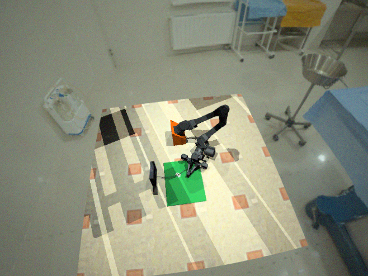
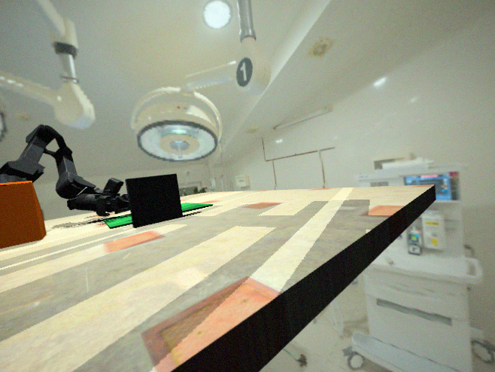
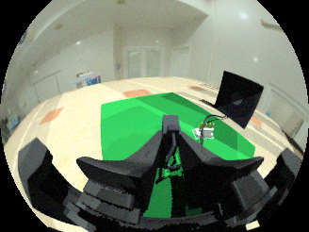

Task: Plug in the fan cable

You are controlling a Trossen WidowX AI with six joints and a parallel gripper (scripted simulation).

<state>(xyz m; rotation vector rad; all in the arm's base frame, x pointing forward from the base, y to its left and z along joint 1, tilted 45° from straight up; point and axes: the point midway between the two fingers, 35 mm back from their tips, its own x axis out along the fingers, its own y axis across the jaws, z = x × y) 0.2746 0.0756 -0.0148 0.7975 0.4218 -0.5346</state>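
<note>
My gripper tip is 10 mm above the cable plug. From my gripper tip the other things lie so: white four-pin header: 70 mm to the right, 30 mm below, 10 mm behind; green board: 50 mm below, 40 mm to the right, 30 mm ahead; black fan: 220 mm to the right, 30 mm above, 20 mm behind.
</note>
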